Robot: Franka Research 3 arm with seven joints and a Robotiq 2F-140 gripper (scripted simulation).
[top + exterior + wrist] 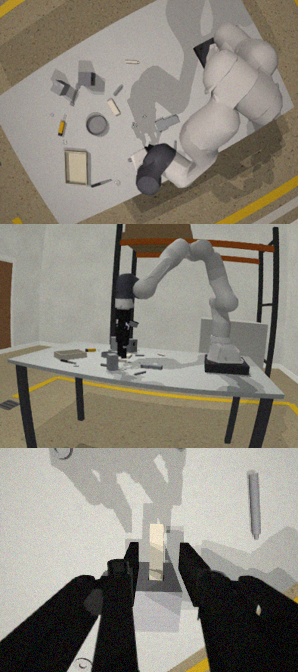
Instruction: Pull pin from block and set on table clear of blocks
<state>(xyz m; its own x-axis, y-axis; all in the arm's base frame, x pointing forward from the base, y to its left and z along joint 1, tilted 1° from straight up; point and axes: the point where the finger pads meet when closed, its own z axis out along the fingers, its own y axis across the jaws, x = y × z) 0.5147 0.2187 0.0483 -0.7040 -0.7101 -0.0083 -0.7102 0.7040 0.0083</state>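
The cream pin lies 5 cm below my hand, 1 cm to the left of it and 1 cm ahead of it. From my hand the other things lie so: short grey pin 9 cm below, 9 cm ahead, 1 cm to the right; grey block 5 cm below, 3 cm to the left, 3 cm ahead; grey rod 11 cm behind, 9 cm below, 7 cm to the left.
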